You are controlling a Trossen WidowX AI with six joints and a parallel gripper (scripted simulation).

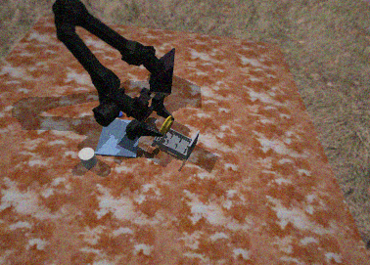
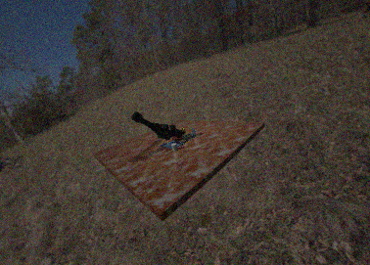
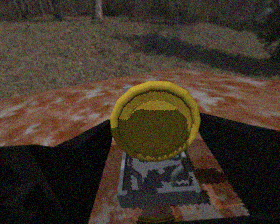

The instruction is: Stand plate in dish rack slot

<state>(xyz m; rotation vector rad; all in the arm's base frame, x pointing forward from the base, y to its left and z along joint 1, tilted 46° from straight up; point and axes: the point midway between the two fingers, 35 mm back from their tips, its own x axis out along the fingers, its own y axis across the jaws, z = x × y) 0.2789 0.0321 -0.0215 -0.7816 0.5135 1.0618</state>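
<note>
My gripper tip is now 10 mm short of the grey dish rack, 30 mm to the right of it and 50 mm above it. Round my gripper tip: yellow plate: 10 mm to the right; small blue spoon: 90 mm behind, 210 mm to the right, 70 mm below; white cylindrical cup: 110 mm ahead, 230 mm to the right, 50 mm below.
</note>
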